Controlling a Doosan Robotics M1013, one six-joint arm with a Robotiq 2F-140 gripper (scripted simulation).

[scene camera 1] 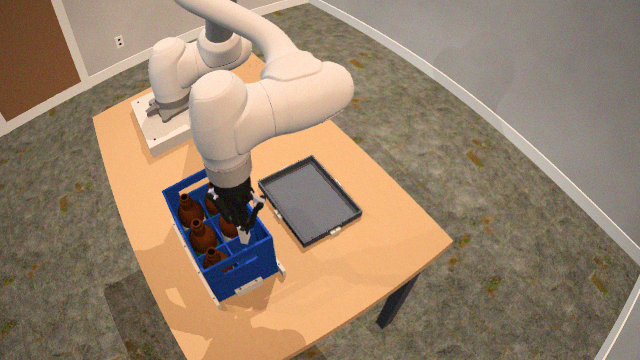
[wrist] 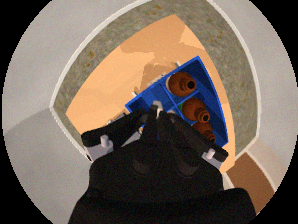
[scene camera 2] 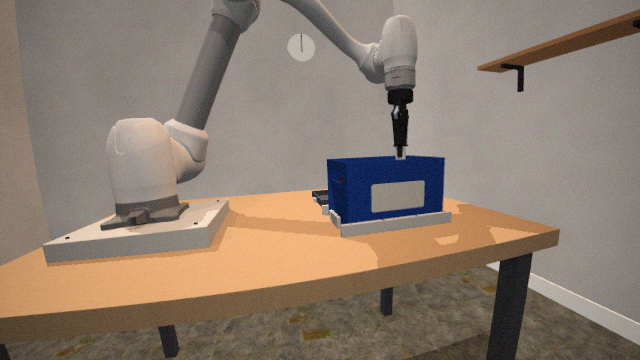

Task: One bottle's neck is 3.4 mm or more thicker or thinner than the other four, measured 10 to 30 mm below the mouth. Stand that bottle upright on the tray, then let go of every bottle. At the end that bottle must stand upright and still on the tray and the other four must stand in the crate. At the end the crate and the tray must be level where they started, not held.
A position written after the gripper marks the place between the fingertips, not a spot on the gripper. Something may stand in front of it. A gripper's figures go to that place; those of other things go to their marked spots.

Scene:
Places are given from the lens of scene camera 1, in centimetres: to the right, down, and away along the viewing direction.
gripper (scene camera 1: 245, 239): -17, 14, 91
dark tray (scene camera 1: 309, 199): -3, 6, 115

